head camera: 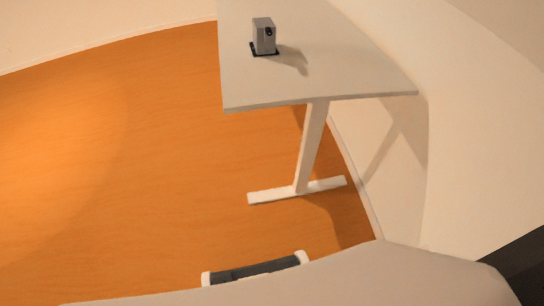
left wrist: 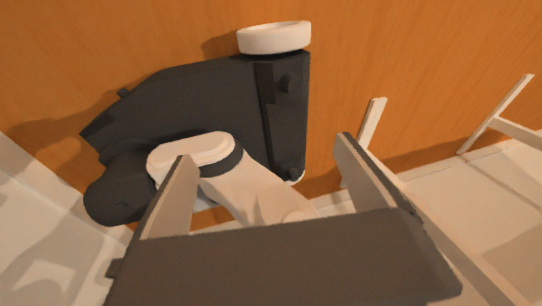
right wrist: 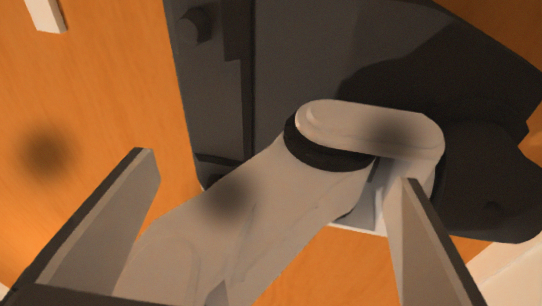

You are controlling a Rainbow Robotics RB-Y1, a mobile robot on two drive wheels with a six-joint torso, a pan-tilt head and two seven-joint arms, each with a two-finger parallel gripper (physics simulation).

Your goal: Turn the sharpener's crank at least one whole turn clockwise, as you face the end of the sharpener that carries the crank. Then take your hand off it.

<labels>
my left gripper: left wrist 263,153; not seen in the right wrist view (out of frame)
my right gripper: right wrist 272,178
</labels>
